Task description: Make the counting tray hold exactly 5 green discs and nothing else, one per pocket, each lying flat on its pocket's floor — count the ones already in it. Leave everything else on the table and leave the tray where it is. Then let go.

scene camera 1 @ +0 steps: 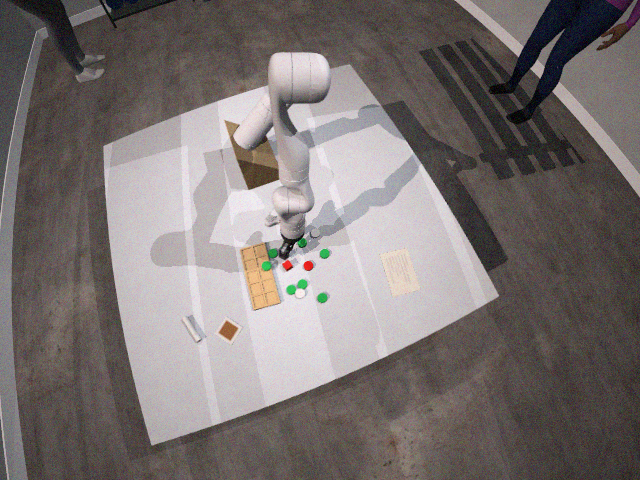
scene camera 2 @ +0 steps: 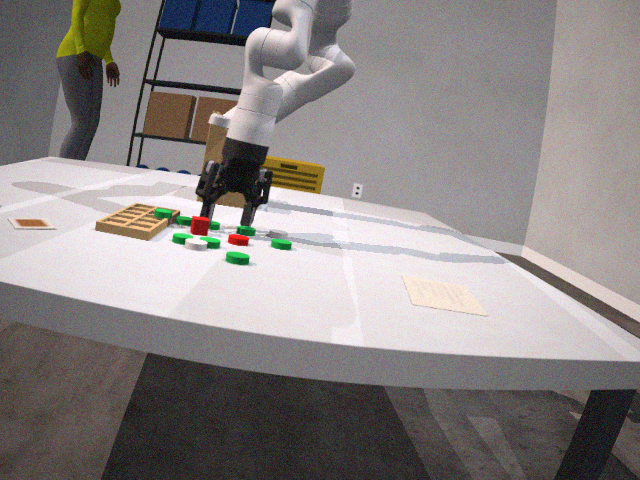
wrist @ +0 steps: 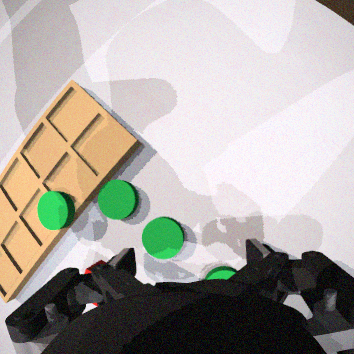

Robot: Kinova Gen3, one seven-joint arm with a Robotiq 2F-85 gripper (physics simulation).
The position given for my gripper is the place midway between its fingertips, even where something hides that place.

Note:
My gripper [scene camera 2: 225, 225] is open, holding nothing. Also in view: a wooden counting tray [scene camera 2: 137, 221].
The wooden counting tray also shows in scene camera 1 [scene camera 1: 261, 284] and in the wrist view [wrist: 75, 146]. My gripper shows as well in the wrist view [wrist: 189, 256].

